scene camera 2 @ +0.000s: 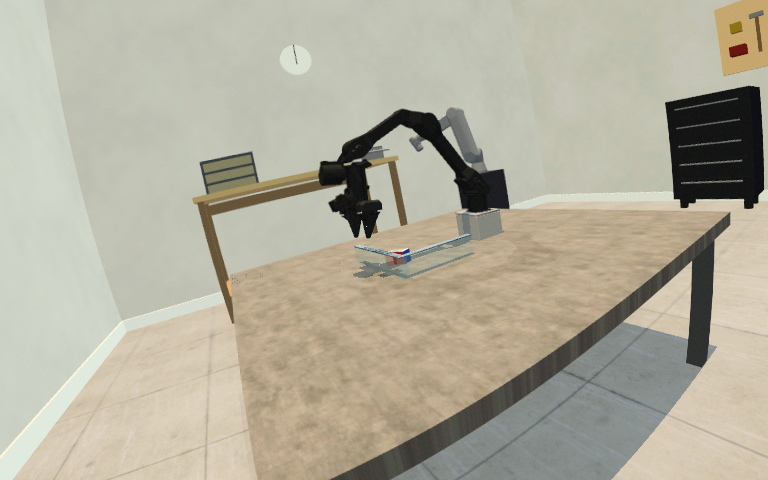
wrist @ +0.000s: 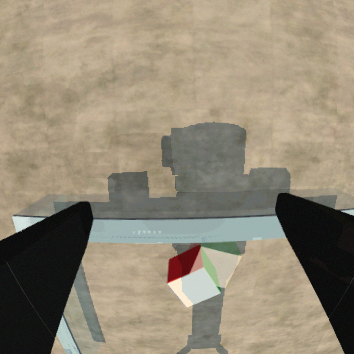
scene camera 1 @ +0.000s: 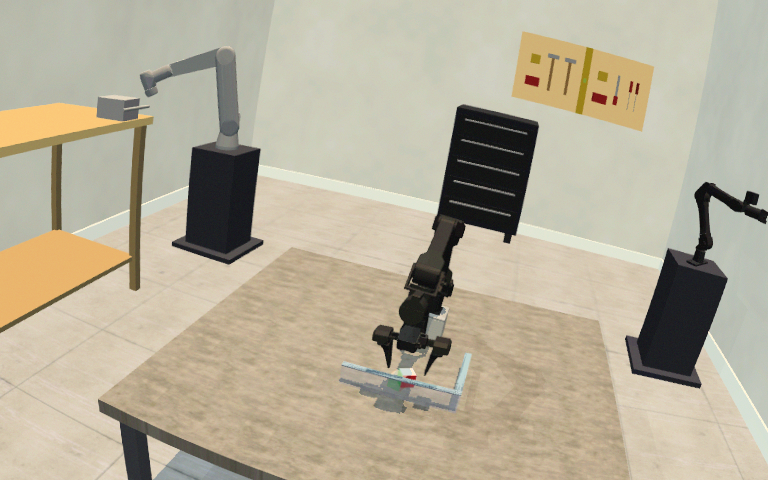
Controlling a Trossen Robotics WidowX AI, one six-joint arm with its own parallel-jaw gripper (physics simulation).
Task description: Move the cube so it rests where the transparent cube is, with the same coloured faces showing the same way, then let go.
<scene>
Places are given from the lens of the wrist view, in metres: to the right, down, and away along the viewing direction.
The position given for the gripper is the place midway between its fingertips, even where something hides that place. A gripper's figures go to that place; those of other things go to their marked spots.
gripper (wrist: 185,206): 0.00, 0.01, 0.10
cube (wrist: 191,288): 0.01, 0.11, 0.19
translucent L-shaped frame (wrist: 185,217): 0.01, 0.03, 0.15
transparent cube (wrist: 219,259): 0.04, 0.07, 0.18
The marked spots on the translucent L-shaped frame and the transparent cube are 0.06 m apart.
</scene>
